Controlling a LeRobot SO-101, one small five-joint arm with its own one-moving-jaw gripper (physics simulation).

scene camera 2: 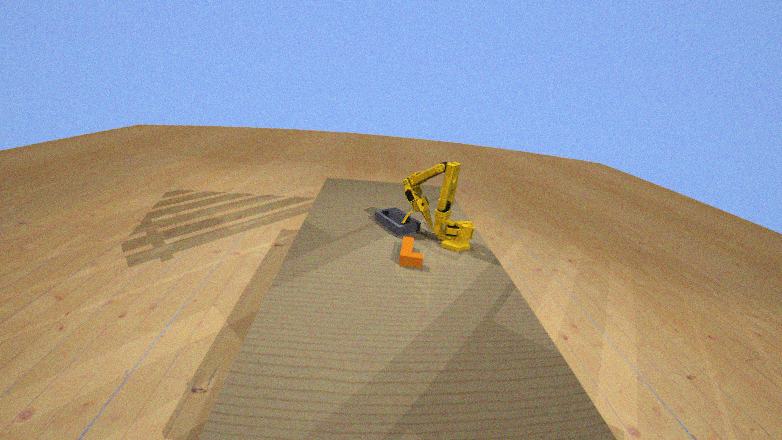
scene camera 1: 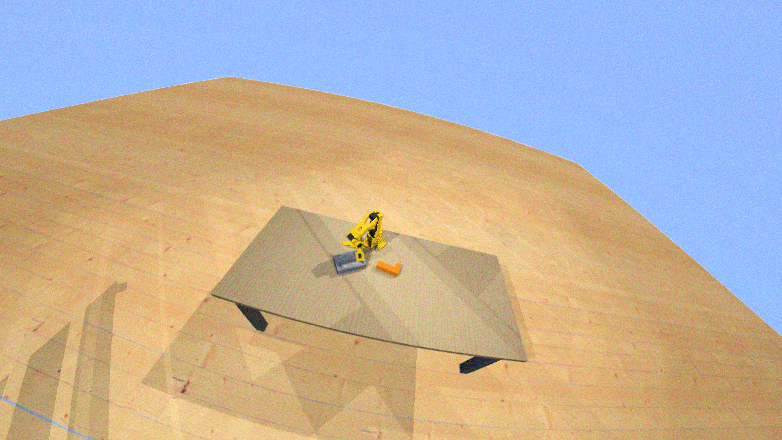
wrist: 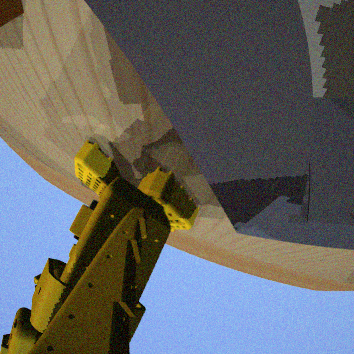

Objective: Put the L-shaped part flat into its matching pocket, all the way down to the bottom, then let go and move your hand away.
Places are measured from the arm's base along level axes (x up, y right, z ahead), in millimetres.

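Pixels of known places: end effector, tool point: (scene camera 2: pixel 431 226) (scene camera 1: pixel 367 246) (wrist: pixel 145 218); arm's base, origin of the base link: (scene camera 2: pixel 447 242) (scene camera 1: pixel 374 245) (wrist: pixel 131 172).
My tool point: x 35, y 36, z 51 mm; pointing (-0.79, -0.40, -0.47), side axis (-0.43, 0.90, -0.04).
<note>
For each thing: its top centre in the pictures, then the offset to it from my tool point. Level surfaces: height alone.
- orange L-shaped part, middle of its top: (scene camera 2: pixel 412 246) (scene camera 1: pixel 389 264) dx -5, dy -128, dz +75 mm
- dark grey block, middle of its top: (scene camera 2: pixel 397 216) (scene camera 1: pixel 349 259) dx +2, dy +62, dz +105 mm
- table, its level: dx -35 mm
The orange L-shaped part (scene camera 1: pixel 388 268) (scene camera 2: pixel 409 258) lies flat on the table, outside the pocket and a short way from the grey pocket block. The dark grey block (scene camera 1: pixel 342 270) (scene camera 2: pixel 386 223) has a recess in its top; the jaw above it partly covers that recess. My gripper (scene camera 1: pixel 363 253) (scene camera 2: pixel 418 223) is fully open and empty. One jaw reaches down over the end of the block nearest the part, while the other points back toward the arm's base. In the wrist view, the grey block (wrist: pixel 215 115) is large and close; the L-shaped part does not show there.
The table (scene camera 1: pixel 284 273) (scene camera 2: pixel 349 350) carries the arm, block and part. The yellow arm base (scene camera 2: pixel 457 240) stands behind the block and part, near the table's back edge. In the wrist view, the arm's yellow structure (wrist: pixel 100 270) rises at lower left.
</note>
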